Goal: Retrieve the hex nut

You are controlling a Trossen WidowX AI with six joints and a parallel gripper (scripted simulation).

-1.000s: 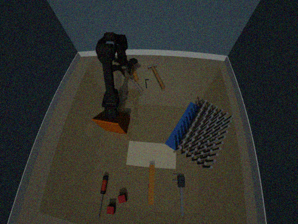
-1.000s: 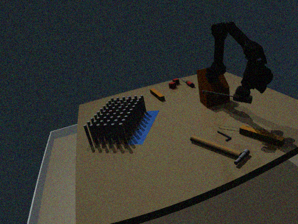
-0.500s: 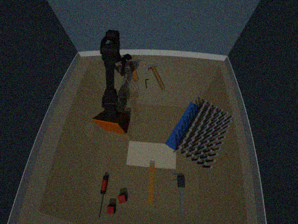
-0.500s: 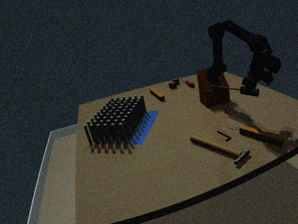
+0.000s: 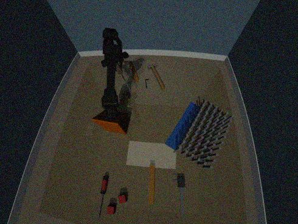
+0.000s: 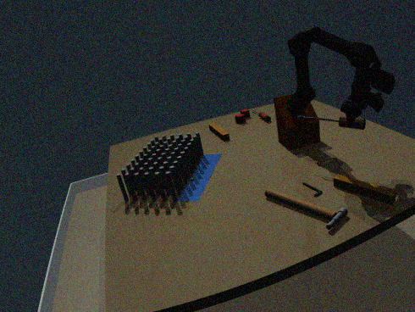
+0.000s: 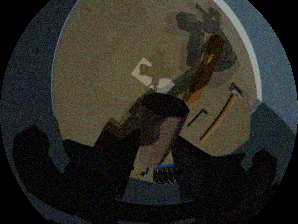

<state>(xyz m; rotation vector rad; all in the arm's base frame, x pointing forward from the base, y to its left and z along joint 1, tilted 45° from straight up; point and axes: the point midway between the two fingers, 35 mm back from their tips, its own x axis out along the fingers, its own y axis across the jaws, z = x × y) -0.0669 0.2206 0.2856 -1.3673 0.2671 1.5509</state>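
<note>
The hook tool lies 6 cm ahead of my gripper tip, 8 cm to the right of it and 1 cm above it. From my gripper tip the other things lie so: blue taped strip (51 cm ahead, 26 cm to the right, 17 cm below); then hex key (18 cm ahead, 6 cm to the left, 17 cm below).
</note>
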